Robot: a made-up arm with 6 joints.
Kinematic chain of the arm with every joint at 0, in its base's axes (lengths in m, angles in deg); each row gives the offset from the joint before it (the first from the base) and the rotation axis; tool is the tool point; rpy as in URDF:
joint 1: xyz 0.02 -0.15 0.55 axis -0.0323 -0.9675 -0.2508
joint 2: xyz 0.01 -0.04 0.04 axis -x
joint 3: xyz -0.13 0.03 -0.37 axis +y
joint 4: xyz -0.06 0 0 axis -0.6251 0.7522 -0.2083
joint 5: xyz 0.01 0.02 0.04 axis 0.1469 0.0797 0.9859
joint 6: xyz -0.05 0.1 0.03 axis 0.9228 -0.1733 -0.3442
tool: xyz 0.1 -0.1 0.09 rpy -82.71 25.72 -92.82
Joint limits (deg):
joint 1: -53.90..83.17
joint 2: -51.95..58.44
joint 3: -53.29..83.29
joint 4: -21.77..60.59
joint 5: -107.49..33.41
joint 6: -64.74..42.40
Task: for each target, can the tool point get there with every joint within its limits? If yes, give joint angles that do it. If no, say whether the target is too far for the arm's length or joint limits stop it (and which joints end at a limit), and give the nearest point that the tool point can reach.
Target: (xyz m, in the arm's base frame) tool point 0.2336 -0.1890 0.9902
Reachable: no: joint limits stop it (at a limit: joint 1, joint 4) | nearest point 0.2754 -0.0706 0.6346 | short by 0.377 m
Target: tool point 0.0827 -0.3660 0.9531
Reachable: no: joint limits stop it (at a limit: joint 1, joint 2, joint 4, joint 5, joint 6) | nearest point -0.0588 -0.4368 0.6812 | short by 0.315 m
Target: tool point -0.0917 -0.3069 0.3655
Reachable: yes | joints -10.77 44.00 -12.02 45.51 -76.87 -0.91
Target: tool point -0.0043 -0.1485 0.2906
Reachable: yes | joints 33.66 7.50 -28.48 14.78 9.23 5.13
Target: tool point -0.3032 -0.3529 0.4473
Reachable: yes | joints -27.46 29.40 -33.64 -6.11 -82.34 19.61
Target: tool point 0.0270 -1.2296 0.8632
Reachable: no: too far | nearest point 0.0760 -0.6250 0.4886 | short by 0.713 m
